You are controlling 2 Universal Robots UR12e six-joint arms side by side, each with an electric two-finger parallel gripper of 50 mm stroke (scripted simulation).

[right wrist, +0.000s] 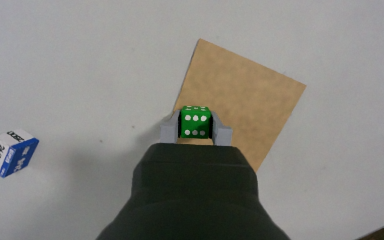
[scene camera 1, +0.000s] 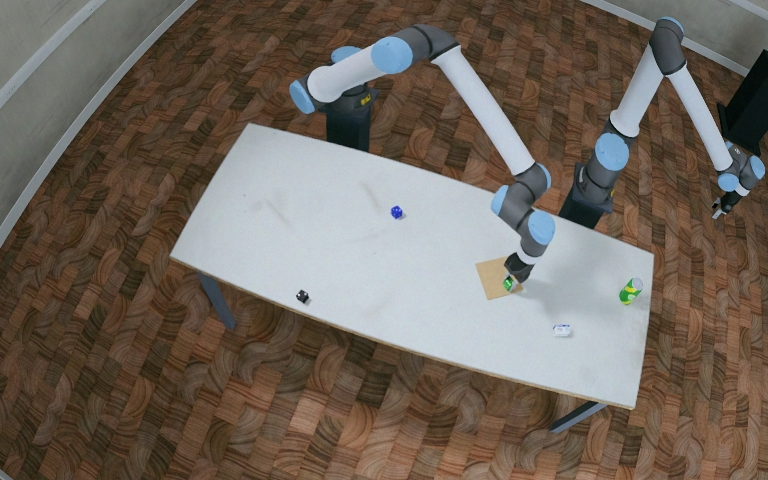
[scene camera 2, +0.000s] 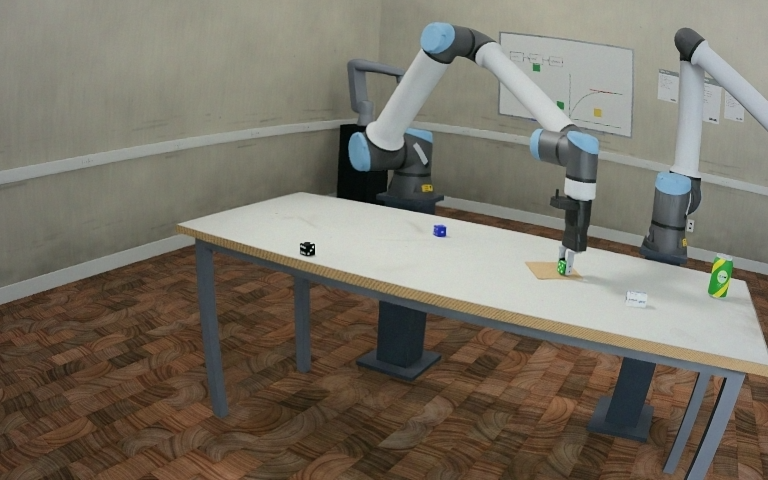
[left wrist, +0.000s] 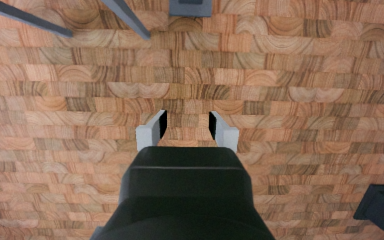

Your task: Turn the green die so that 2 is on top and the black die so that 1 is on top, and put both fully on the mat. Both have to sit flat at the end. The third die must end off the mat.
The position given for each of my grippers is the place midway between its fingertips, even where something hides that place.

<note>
In view: my left gripper (left wrist: 188, 119), my right gripper (scene camera 2: 564, 272) and a tan mat (scene camera 1: 492, 273).
The tan mat shows as well in the right wrist view (right wrist: 255, 101). My right gripper is seen too in the right wrist view (right wrist: 195, 119). The left wrist view misses the tan mat: it is out of frame.
</note>
